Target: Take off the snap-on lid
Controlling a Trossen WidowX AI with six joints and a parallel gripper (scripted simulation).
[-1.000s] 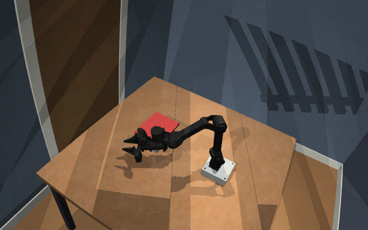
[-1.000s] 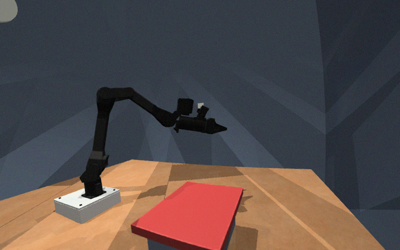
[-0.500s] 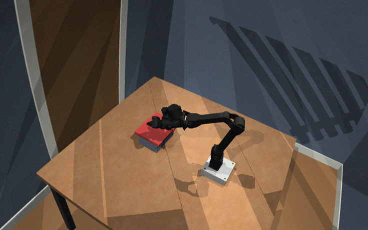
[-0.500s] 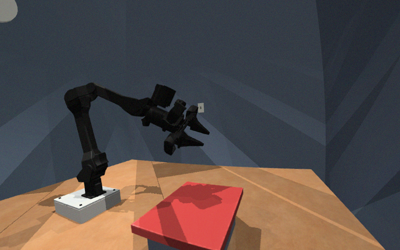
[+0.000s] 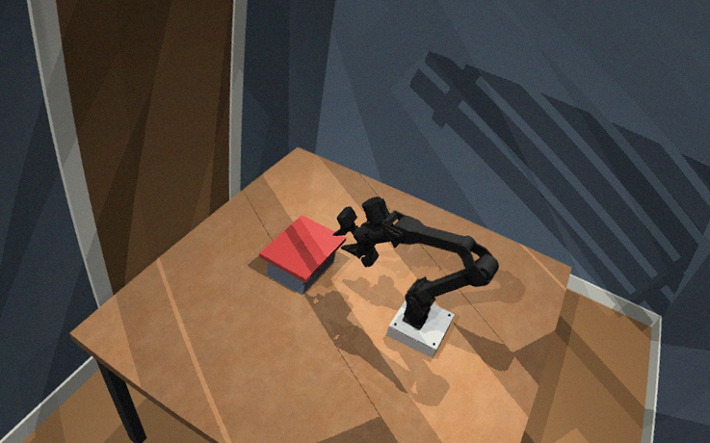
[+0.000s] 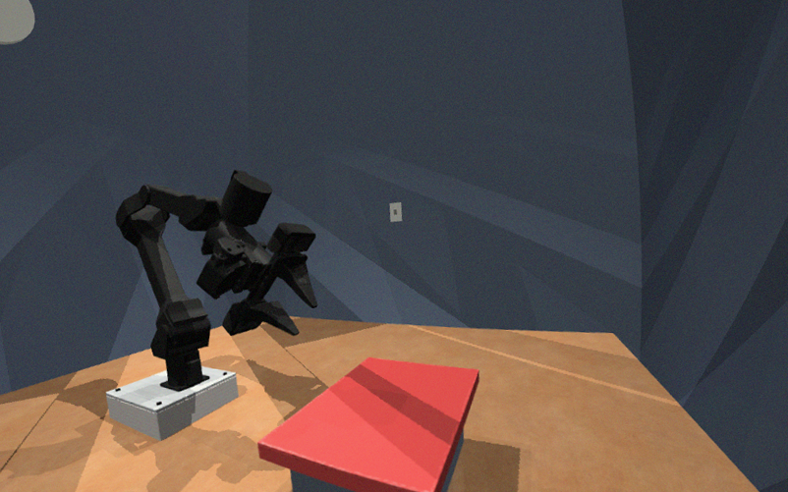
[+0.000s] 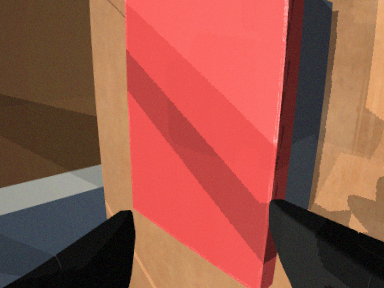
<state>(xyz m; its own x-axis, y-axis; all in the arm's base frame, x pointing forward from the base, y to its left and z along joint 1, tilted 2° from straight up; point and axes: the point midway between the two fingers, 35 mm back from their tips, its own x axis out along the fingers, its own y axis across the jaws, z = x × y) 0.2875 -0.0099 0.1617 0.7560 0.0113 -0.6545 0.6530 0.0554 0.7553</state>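
My gripper tip is now 120 mm short of the red lid and 100 mm above it. Round my gripper tip: grey-blue storage box 120 mm ahead, 150 mm below.
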